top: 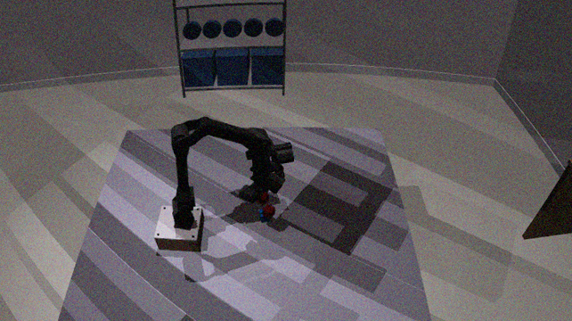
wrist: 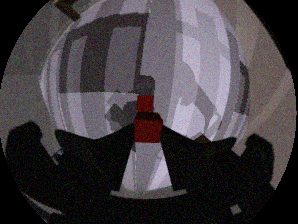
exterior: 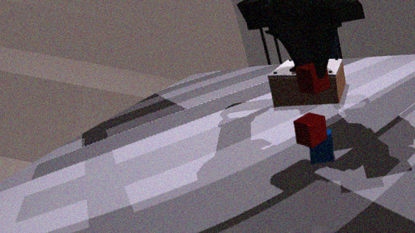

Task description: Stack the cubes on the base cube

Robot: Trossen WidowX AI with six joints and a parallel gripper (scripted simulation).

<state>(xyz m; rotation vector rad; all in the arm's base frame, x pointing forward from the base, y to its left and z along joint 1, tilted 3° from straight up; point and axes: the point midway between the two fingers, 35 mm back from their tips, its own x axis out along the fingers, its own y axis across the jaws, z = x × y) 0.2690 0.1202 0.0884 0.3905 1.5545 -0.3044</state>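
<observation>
Right now my gripper tip is 10 cm above the blue base cube and 1 cm short of it. Round my gripper tip: red cube (right at my gripper tip).
</observation>
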